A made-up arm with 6 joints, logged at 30 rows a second.
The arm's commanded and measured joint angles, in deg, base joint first. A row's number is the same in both.
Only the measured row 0 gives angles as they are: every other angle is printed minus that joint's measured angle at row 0.
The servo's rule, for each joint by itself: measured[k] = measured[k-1] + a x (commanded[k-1-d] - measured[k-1]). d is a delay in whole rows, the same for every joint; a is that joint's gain. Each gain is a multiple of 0.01, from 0.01 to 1. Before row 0 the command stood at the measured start. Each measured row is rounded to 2 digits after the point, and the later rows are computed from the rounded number. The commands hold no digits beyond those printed.
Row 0, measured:
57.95 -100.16 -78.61 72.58 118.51 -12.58
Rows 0 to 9, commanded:
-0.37 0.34 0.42 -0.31 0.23 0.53
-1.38 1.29 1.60 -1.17 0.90 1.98
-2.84 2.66 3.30 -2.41 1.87 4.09
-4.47 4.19 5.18 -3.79 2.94 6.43
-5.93 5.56 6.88 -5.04 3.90 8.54
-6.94 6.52 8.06 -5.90 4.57 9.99
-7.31 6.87 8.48 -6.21 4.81 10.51
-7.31 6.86 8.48 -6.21 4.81 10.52
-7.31 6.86 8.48 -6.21 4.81 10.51
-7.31 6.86 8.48 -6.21 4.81 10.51
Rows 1 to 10, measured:
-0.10 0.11 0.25 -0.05 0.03 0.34
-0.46 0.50 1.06 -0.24 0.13 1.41
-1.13 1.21 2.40 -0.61 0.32 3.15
-2.07 2.19 4.07 -1.15 0.61 5.28
-3.15 3.30 5.76 -1.81 0.97 7.40
-4.21 4.36 7.14 -2.51 1.37 9.08
-5.08 5.19 7.94 -3.14 1.75 10.01
-5.70 5.74 8.26 -3.66 2.09 10.34
-6.15 6.11 8.39 -4.09 2.39 10.45
-6.47 6.36 8.44 -4.45 2.66 10.49
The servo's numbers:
d 0
a 0.28 0.33 0.60 0.17 0.11 0.65

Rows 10 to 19, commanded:
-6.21 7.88 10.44 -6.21 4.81 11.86
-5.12 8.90 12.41 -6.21 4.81 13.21
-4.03 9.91 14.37 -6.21 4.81 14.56
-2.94 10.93 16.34 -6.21 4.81 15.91
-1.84 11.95 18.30 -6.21 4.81 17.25
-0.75 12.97 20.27 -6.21 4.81 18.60
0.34 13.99 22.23 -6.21 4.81 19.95
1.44 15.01 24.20 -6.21 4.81 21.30
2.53 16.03 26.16 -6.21 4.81 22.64
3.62 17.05 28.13 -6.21 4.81 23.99
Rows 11 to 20, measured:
-6.40 6.86 9.64 -4.75 2.90 11.38
-6.04 7.53 11.30 -5.00 3.11 12.57
-5.48 8.32 13.14 -5.21 3.30 13.86
-4.77 9.18 15.06 -5.38 3.47 15.19
-3.95 10.09 17.00 -5.52 3.62 16.53
-3.05 11.04 18.96 -5.64 3.75 17.88
-2.10 12.01 20.92 -5.74 3.87 19.23
-1.11 13.00 22.89 -5.82 3.97 20.58
-0.09 14.00 24.85 -5.89 4.06 21.92
0.95 15.01 26.82 -5.94 4.14 23.27

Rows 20 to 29, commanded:
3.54 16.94 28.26 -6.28 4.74 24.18
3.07 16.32 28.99 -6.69 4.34 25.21
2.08 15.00 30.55 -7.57 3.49 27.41
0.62 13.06 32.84 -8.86 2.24 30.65
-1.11 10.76 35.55 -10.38 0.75 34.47
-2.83 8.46 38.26 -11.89 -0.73 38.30
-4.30 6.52 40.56 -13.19 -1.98 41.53
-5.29 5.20 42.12 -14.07 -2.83 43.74
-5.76 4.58 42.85 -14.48 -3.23 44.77
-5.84 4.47 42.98 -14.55 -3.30 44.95
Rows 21 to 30, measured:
1.68 15.65 27.68 -6.00 4.21 23.86
2.07 15.87 28.47 -6.12 4.22 24.74
2.07 15.58 29.72 -6.37 4.14 26.48
1.66 14.75 31.59 -6.79 3.93 29.19
0.88 13.43 33.97 -7.40 3.58 32.62
-0.16 11.79 36.54 -8.16 3.11 36.31
-1.32 10.05 38.95 -9.02 2.55 39.70
-2.43 8.45 40.85 -9.88 1.96 42.33
-3.36 7.17 42.05 -10.66 1.39 43.92
-4.05 6.28 42.61 -11.32 0.87 44.59

